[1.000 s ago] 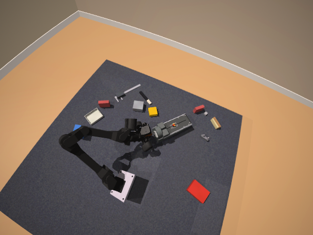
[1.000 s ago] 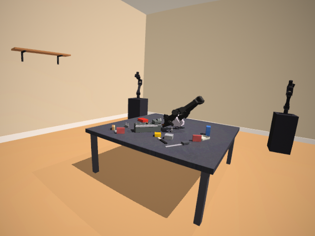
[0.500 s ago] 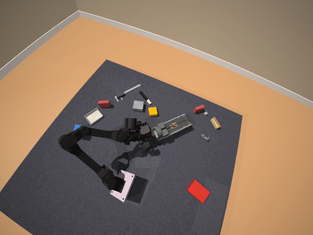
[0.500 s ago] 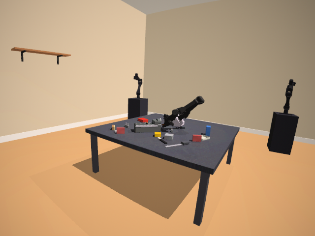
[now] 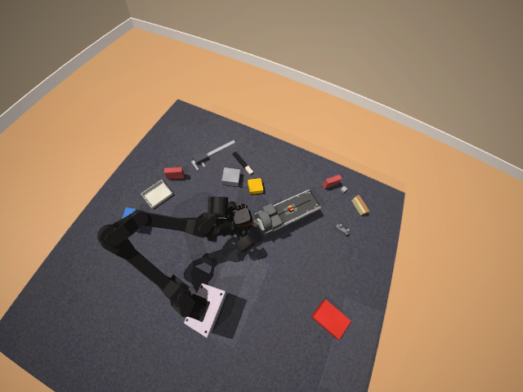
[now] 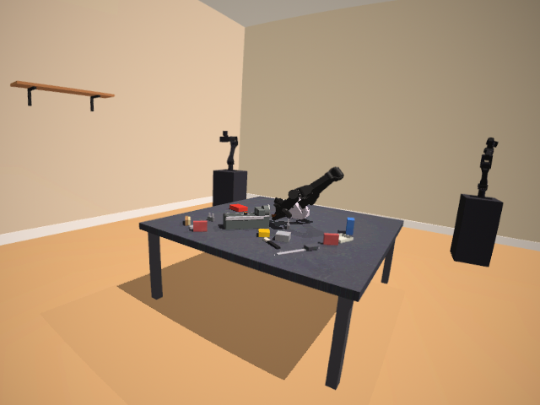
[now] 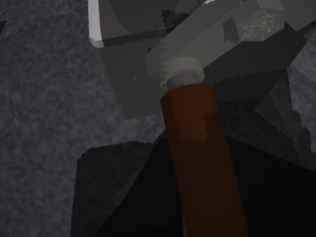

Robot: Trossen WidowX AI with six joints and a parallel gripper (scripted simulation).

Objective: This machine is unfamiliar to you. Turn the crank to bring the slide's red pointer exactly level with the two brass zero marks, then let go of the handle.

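Now: gripper tip 3 cm below the brown crank handle, 1 cm to the right of it and 1 cm past it. From my gripper tip the other things lie so: grey block: 19 cm ahead, 16 cm to the left, 2 cm below; then yellow block: 19 cm ahead, 4 cm to the left, 3 cm below; then red pointer: 13 cm to the right, 10 cm ahead, 4 cm above.
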